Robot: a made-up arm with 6 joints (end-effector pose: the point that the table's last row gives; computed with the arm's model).
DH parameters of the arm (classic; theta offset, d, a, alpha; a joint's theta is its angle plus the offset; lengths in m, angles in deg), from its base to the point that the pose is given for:
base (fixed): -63.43 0 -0.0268 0
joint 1: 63.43 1.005 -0.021 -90
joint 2: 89.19 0 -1.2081 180
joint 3: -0.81 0.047 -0.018 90
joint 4: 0 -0.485 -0.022 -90
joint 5: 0 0.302 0.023 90
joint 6: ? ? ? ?
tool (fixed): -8.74 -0.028 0 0
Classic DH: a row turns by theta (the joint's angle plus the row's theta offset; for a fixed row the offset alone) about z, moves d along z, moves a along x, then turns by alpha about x.
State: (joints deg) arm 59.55 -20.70 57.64 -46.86 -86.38 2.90
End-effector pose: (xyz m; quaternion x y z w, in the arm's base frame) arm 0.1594 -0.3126 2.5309 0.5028 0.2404 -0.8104 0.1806
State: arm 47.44 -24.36 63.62 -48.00 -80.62 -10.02
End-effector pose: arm -0.0143 -0.4346 2.5289 0.4797 0.2802 -0.8308 0.0355
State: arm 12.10 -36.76 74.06 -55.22 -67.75 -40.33
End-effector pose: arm -0.6524 -0.3821 2.4320 -0.4624 -0.3913 0.7717 0.1937
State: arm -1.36 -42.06 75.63 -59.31 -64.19 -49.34
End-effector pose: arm -0.8575 -0.1961 2.3662 -0.4770 -0.4052 0.7465 0.2260
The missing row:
joint 6: -16.63 0.0573 0.0068 68.33
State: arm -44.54 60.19 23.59 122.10 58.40 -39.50
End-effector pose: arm 1.1876 -1.0422 1.5656 0.5526 -0.3693 -0.7471 0.0102
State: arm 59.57 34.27 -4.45 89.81 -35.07 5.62
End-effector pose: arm 0.6161 1.0390 2.0146 0.7612 -0.4619 -0.1966 0.4106
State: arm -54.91 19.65 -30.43 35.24 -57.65 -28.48
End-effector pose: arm 0.2251 -0.8064 1.9734 0.4231 0.6371 0.4750 0.4353
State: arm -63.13 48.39 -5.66 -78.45 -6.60 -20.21
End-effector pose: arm 0.3031 -0.8077 1.2945 0.3428 -0.1050 0.0548 0.9319
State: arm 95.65 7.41 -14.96 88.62 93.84 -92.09
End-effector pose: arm -0.0082 0.7550 2.2837 0.0872 0.4437 -0.5809 0.6768
